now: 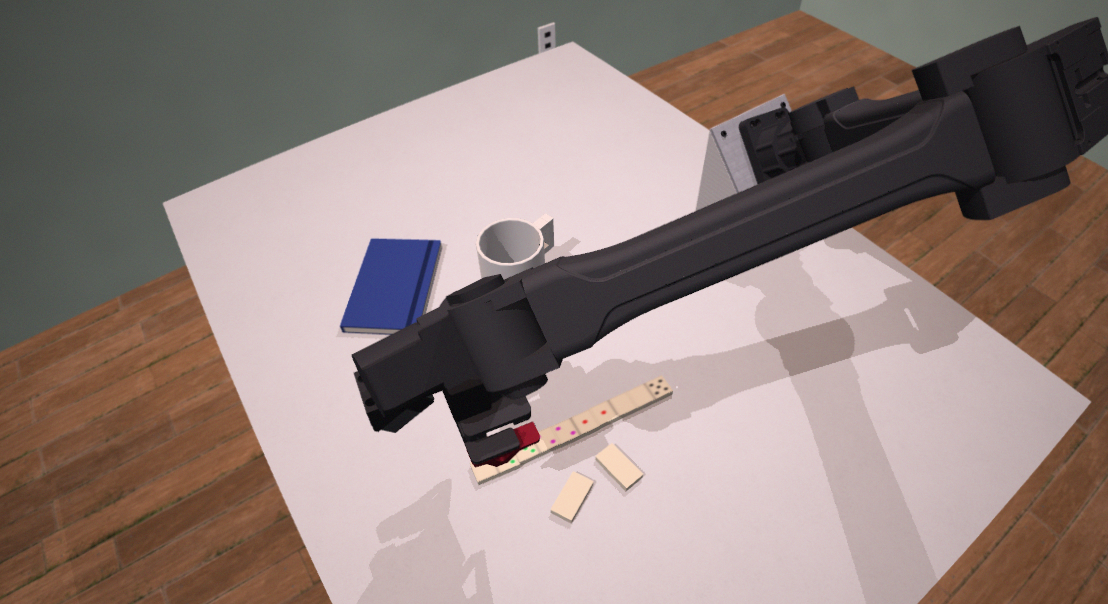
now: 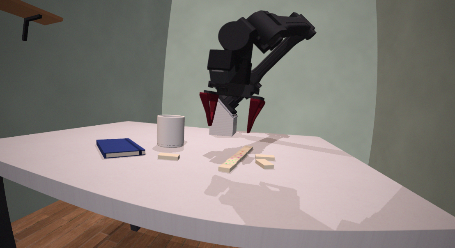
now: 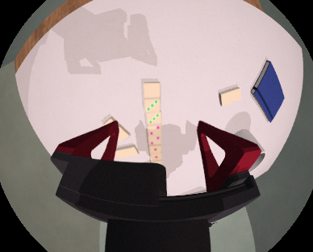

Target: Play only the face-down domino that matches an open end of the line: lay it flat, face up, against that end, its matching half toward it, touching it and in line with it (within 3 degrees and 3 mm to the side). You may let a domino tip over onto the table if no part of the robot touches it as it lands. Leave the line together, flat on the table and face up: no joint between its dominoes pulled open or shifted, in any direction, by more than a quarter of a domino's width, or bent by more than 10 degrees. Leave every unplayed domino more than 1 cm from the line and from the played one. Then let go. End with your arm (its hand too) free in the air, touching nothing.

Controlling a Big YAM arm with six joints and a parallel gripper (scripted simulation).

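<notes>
Now: hand 9 cm above the domino. Also, from my hand: white mug: 16 cm behind, 23 cm to the right, 6 cm below; blue notebook: 1 cm behind, 33 cm to the right, 9 cm below.
</notes>
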